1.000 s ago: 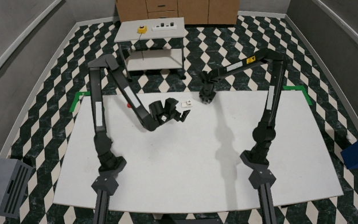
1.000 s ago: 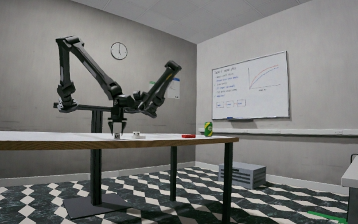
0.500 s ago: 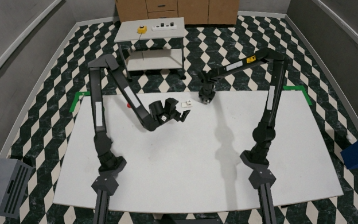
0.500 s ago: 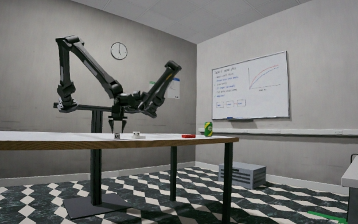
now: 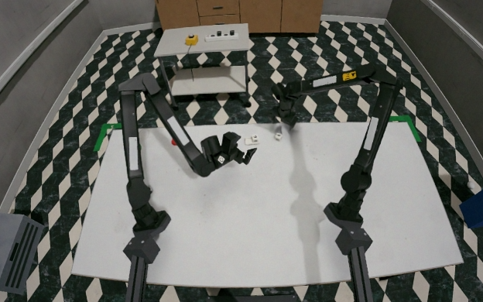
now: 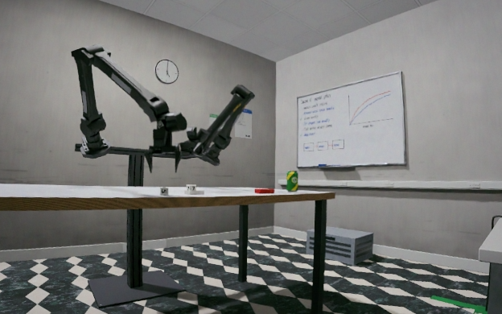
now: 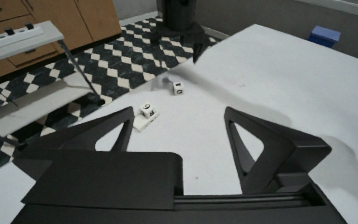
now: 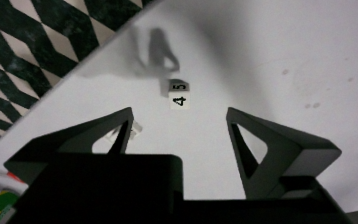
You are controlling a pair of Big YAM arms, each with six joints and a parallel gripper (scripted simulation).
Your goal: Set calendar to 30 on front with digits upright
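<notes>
My right hand is 150 mm to the right of the flat white tray, 90 mm above it and 30 mm past it. From my right hand the other things lie so: flat red object 540 mm to the left, 80 mm below, 20 mm ahead.
</notes>
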